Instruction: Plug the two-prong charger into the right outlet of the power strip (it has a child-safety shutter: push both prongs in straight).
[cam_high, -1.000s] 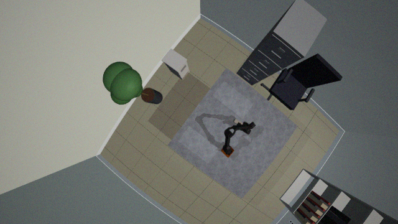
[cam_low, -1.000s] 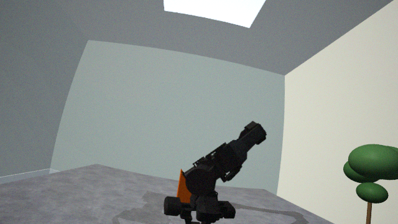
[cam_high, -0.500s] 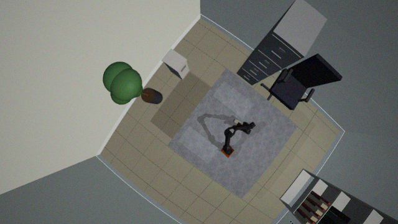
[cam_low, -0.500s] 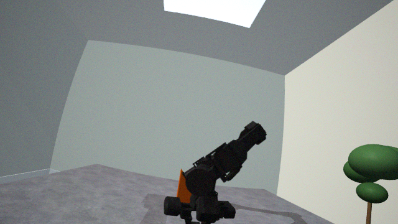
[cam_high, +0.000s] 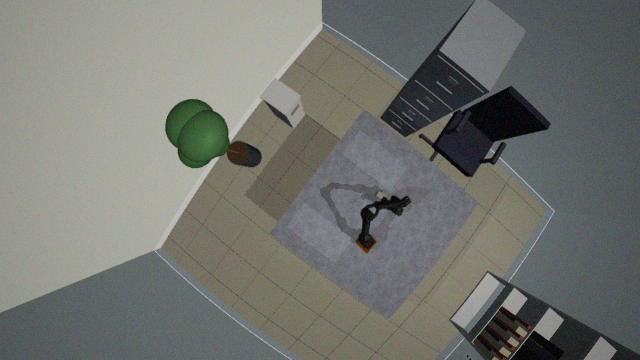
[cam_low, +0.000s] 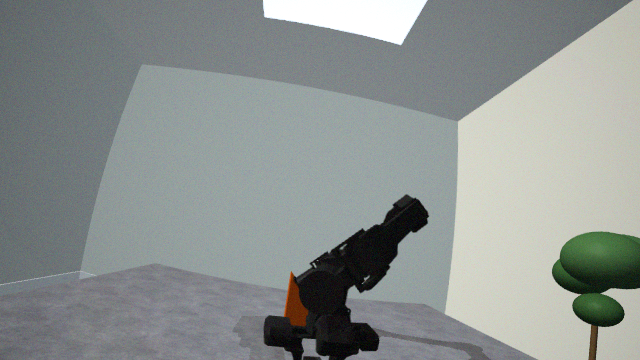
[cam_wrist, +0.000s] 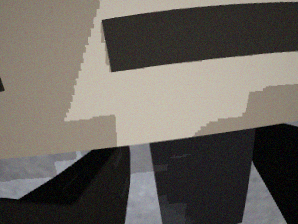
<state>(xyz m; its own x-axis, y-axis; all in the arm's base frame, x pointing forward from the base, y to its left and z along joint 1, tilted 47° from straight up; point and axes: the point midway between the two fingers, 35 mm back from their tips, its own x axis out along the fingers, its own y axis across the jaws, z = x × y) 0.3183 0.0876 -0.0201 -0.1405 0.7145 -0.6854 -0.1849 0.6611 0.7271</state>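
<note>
The dark two-prong charger is 20 mm ahead of my gripper tip and 10 mm above it.
</note>
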